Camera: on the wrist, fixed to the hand. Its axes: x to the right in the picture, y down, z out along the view.
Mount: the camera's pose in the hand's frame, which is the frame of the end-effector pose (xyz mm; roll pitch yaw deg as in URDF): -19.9 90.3 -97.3 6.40 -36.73 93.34
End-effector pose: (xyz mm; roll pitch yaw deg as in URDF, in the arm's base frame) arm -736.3 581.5 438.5 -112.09 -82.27 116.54
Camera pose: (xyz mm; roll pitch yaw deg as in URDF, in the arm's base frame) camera -644.9 676.3 412.4 -79.62 10.15 131.45
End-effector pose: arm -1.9 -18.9 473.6 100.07 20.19 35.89
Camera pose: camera -34.3 56.4 579.9 163.71 -41.10 -39.35
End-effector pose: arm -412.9 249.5 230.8 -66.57 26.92 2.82
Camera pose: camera -483.0 192.6 131.4 39.83 24.92 109.90
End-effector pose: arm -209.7 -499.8 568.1 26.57 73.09 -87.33
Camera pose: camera -87.9 -443.7 573.6 90.53 -17.72 -59.27
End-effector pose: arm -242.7 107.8 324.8 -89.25 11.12 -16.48
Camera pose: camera -305.6 26.2 238.8 29.36 50.20 91.60
